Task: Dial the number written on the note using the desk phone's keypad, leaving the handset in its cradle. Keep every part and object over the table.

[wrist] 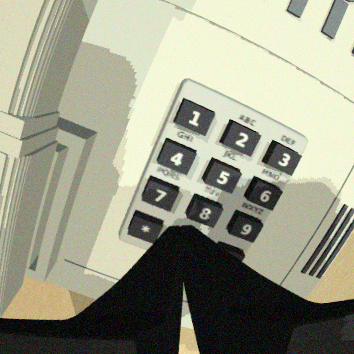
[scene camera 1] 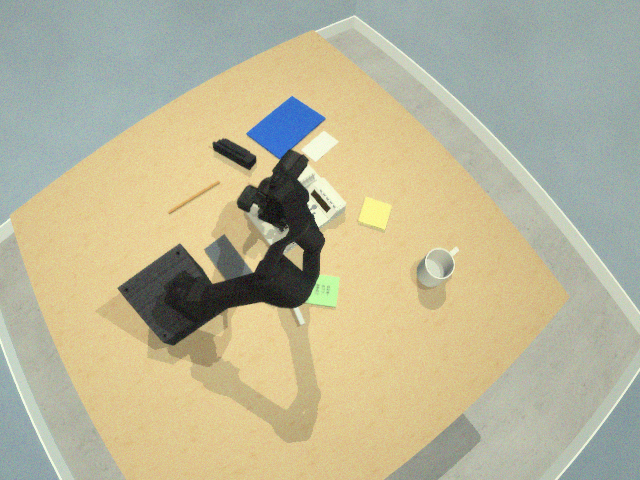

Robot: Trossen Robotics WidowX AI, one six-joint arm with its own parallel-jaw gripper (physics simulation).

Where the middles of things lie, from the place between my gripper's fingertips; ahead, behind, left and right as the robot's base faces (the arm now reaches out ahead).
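The keypad [wrist: 225, 108] is 20 mm ahead of my hand, and the 8 key [wrist: 202, 210] is 10 mm ahead of my hand. As for the star key [wrist: 142, 226], it's 10 mm to the left of my hand, while the 4 key [wrist: 173, 155] is 30 mm ahead of my hand and 10 mm to the left of it.
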